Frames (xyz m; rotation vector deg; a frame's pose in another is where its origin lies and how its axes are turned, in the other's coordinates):
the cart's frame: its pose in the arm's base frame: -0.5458 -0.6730 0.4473 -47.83 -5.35 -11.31
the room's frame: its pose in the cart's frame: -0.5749 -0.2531 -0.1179 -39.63 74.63 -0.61
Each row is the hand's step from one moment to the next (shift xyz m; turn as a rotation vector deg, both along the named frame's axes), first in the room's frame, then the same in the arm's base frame.
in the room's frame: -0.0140 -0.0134 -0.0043 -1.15 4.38 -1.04
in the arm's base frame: -0.0046 0.0091 0.0170 -2.07 1.80 -3.75
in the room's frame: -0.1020 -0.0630 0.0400 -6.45 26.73 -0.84
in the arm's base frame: 0.0286 0.0921 0.0817 -7.21 11.83 -23.77
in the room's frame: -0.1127 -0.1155 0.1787 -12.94 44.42 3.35
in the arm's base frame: 0.1692 0.1254 0.1167 -7.89 22.94 -39.54
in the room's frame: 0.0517 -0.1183 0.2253 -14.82 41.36 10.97
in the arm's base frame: 0.2493 -0.0183 0.0703 -0.41 25.95 -37.11
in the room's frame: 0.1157 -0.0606 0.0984 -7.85 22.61 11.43
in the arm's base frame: 0.1303 -0.0977 0.0149 5.04 15.32 -21.06
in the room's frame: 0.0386 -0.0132 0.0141 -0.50 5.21 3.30
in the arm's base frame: 0.0242 -0.0357 0.0007 2.08 2.46 -5.28
